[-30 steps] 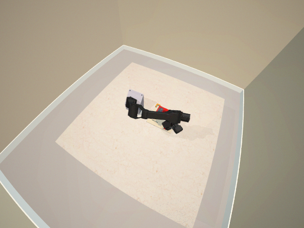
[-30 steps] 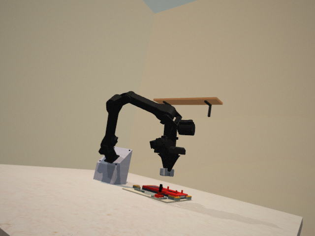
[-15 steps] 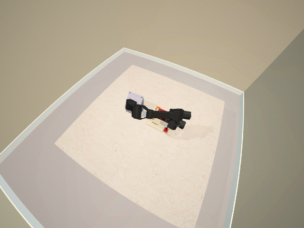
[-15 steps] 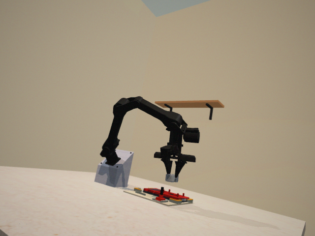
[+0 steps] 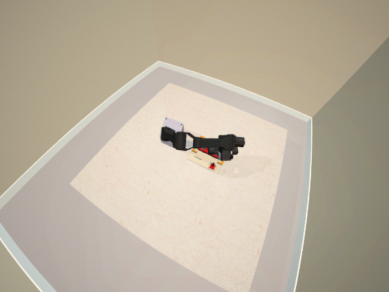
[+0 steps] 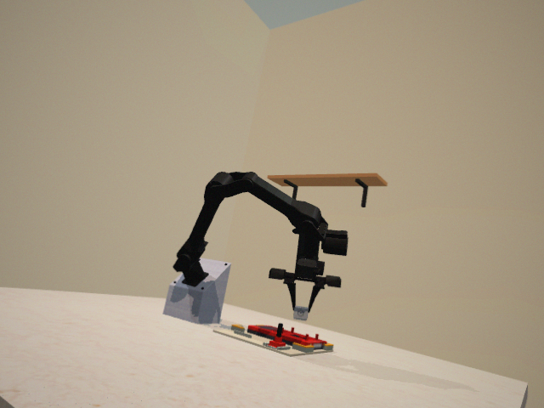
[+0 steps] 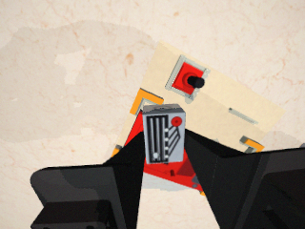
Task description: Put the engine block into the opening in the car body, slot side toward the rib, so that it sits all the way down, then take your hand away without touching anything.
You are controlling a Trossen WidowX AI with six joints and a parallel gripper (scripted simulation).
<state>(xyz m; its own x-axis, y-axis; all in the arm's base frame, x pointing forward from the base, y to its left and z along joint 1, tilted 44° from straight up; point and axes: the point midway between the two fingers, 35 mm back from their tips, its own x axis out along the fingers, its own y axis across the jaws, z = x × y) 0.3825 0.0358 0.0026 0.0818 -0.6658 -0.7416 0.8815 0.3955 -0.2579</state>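
My gripper tip is 60 mm above the black peg, 50 mm to the left of it and 20 mm past it. Also, from my gripper tip: grey engine block (10 mm below).
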